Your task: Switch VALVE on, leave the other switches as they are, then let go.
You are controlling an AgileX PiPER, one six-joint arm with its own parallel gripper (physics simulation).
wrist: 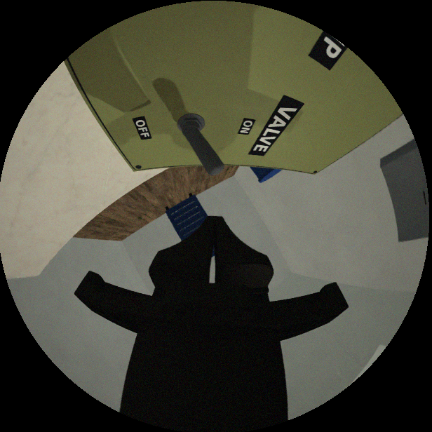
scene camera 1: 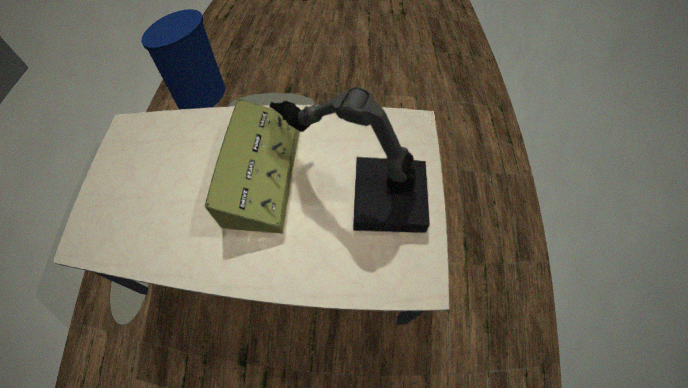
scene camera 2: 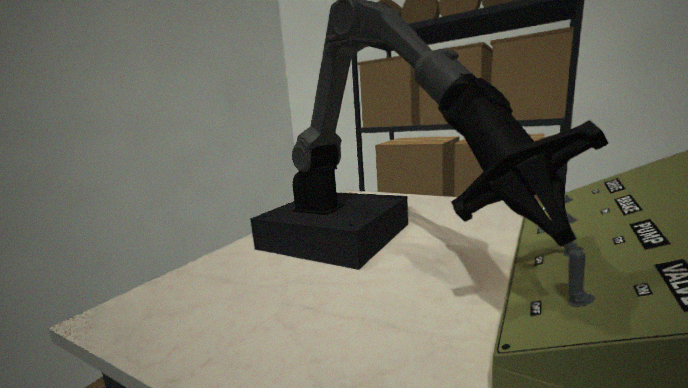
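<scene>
The VALVE lever (scene camera 1: 280, 121) (scene camera 2: 576, 275) (wrist: 202, 146) stands out from the green panel (scene camera 1: 231, 150) (scene camera 2: 600, 325) (wrist: 210, 45), between its OFF and ON tags. In the wrist view its tip slants slightly to the ON side. My gripper (scene camera 1: 273, 105) (scene camera 2: 566, 242) (wrist: 214, 225) is shut, fingertips together with nothing between them. In scene camera 2 the fingertips overlap the lever's top end; in the wrist view they show below its tip with a gap. Contact cannot be told. The PUMP lever (scene camera 1: 277, 148), BRAKE lever (scene camera 1: 271, 174) and DRIVE lever (scene camera 1: 266, 203) are in a row beyond.
The panel stands on a pale table (scene camera 1: 150, 190) (scene camera 2: 280, 325). The arm's black base block (scene camera 1: 367, 212) (scene camera 2: 305, 240) is at the other side. A blue drum (scene camera 1: 190, 70) stands beyond the table's far edge. A shelf rack (scene camera 2: 358, 125) with brown boxes is behind the arm.
</scene>
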